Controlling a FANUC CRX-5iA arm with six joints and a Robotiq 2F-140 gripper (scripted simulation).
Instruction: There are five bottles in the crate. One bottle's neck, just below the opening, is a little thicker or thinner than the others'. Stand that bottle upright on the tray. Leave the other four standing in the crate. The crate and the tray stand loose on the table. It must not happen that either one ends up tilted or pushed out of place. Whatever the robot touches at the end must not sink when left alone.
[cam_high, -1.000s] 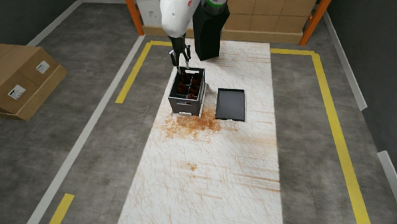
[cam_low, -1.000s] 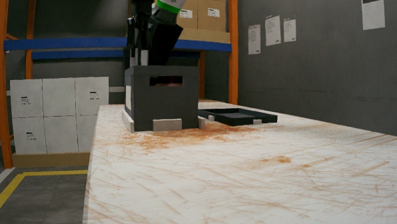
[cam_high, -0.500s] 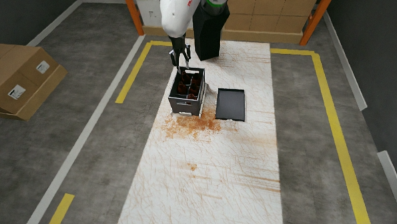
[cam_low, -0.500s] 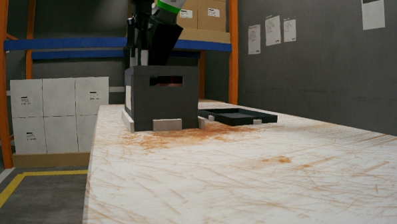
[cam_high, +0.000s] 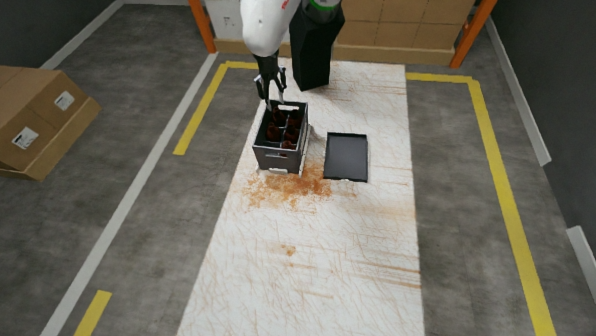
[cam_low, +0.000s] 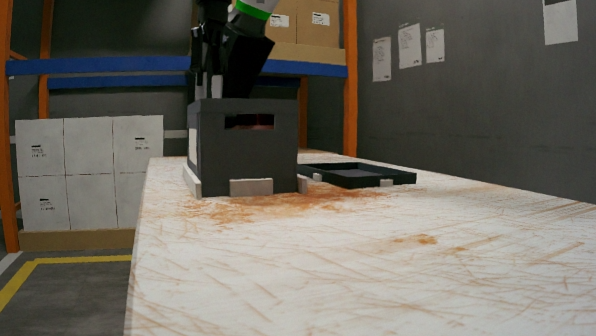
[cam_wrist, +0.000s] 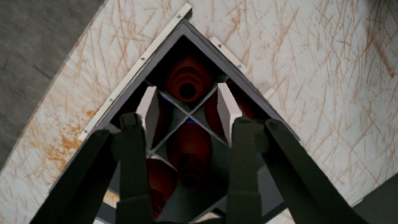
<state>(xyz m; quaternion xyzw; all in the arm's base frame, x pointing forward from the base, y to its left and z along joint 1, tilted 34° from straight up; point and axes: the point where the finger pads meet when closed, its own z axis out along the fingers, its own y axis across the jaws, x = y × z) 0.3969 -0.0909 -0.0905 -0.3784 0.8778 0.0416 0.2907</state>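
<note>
Now: the grey crate 8 cm ahead of my hand, 5 cm to the left of it and 13 cm below it. Round my hand: dark tray: 7 cm ahead, 34 cm to the left, 20 cm below.
</note>
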